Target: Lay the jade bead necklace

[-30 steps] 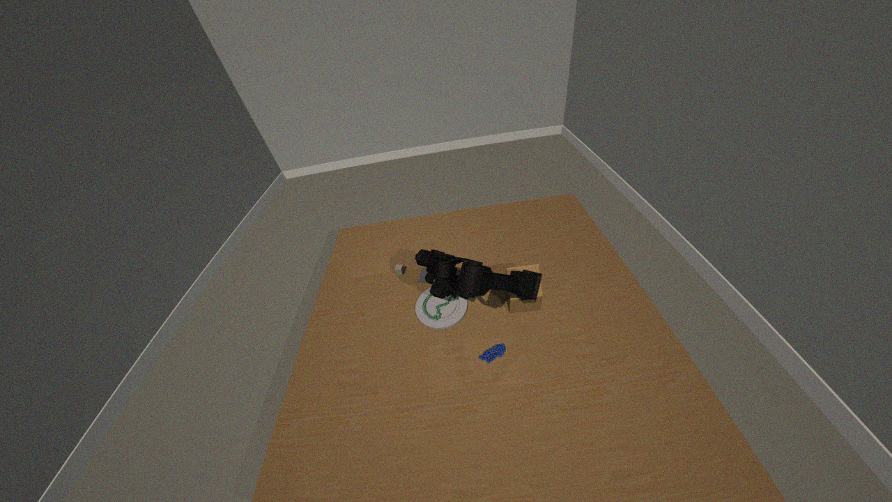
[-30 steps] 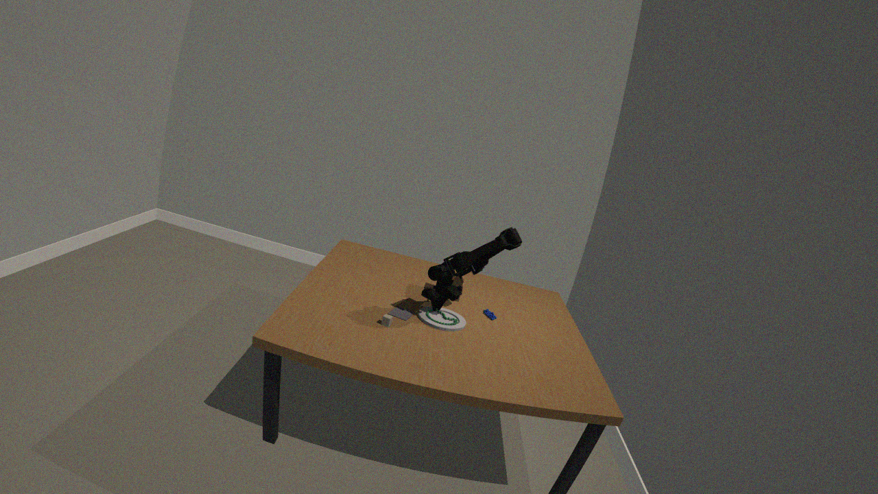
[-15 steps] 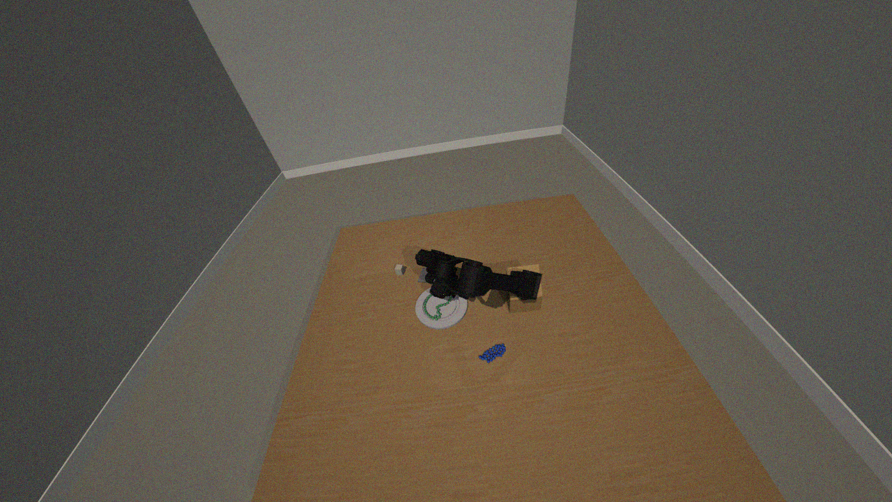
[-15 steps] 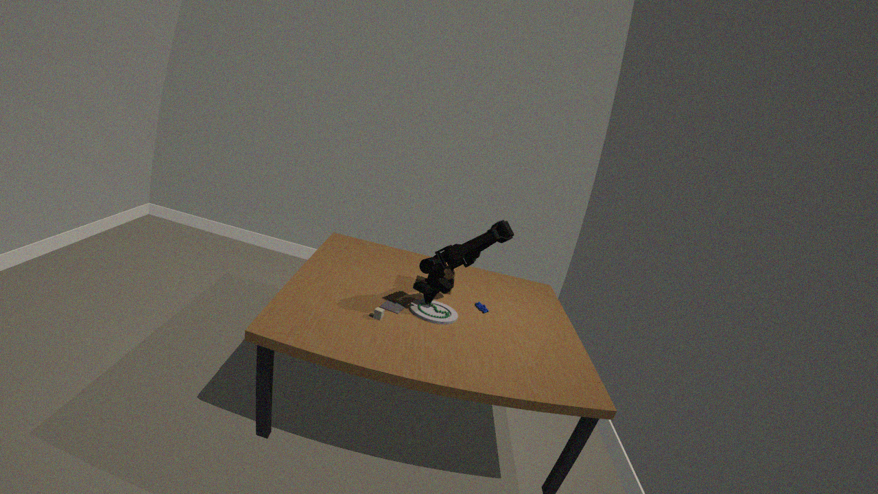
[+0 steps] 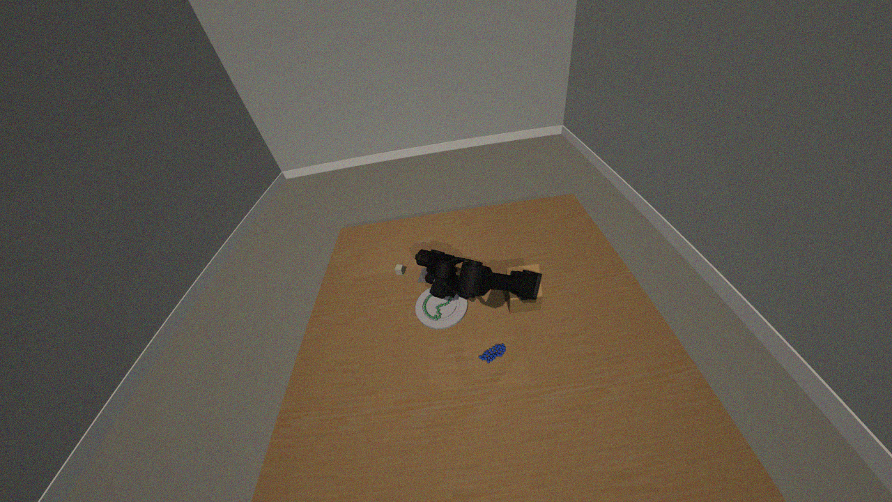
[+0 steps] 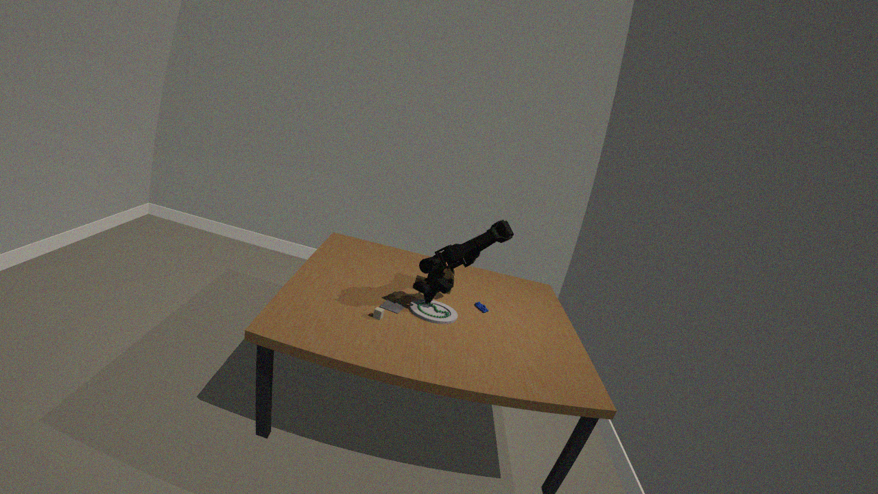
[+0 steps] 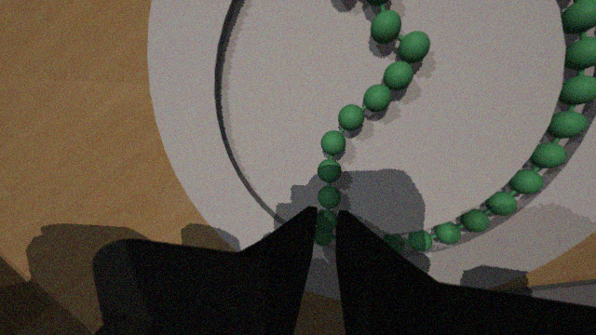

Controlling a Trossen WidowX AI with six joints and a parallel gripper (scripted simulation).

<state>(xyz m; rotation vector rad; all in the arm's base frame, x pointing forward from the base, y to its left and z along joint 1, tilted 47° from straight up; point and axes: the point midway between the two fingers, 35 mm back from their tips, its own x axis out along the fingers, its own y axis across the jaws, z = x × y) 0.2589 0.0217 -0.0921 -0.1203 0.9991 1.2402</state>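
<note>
The round bead board lies 40 mm ahead of my gripper tip, 30 mm to the left of it and 10 mm below it. The rest, counted from my gripper tip: pale block 230 mm ahead, 170 mm to the right; flat grey plate 130 mm to the right, 90 mm ahead, 10 mm below.
</note>
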